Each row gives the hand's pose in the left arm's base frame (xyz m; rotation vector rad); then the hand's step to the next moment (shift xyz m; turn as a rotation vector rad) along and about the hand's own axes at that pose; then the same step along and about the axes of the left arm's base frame.
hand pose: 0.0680 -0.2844 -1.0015 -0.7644 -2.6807 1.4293
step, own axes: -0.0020 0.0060 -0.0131 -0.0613 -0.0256 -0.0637
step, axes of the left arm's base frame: 0.0073 0.0121 0.0034 0.0581 0.0119 0.0704
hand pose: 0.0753 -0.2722 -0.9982 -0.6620 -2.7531 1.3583
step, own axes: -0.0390 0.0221 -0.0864 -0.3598 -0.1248 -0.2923
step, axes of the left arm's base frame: 0.0595 0.0629 0.0444 0.3353 0.0214 0.3429
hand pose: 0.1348 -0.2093 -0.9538 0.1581 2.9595 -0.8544
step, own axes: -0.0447 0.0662 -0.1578 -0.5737 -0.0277 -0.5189
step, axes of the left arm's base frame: 0.0478 0.1363 0.1021 0.5529 0.2065 0.5008
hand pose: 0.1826 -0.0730 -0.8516 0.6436 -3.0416 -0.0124
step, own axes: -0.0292 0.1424 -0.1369 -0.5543 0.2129 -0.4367
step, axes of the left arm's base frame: -0.0264 0.1419 0.1380 0.4350 0.4187 0.4228
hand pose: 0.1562 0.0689 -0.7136 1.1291 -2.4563 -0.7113
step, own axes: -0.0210 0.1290 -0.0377 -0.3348 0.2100 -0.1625
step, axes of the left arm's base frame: -0.0458 0.0770 0.1023 0.1633 0.3284 0.2193
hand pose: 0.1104 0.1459 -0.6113 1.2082 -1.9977 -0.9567
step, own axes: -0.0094 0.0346 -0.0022 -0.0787 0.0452 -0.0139
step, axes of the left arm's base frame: -0.0107 0.0191 0.0285 0.0212 0.0823 0.0347
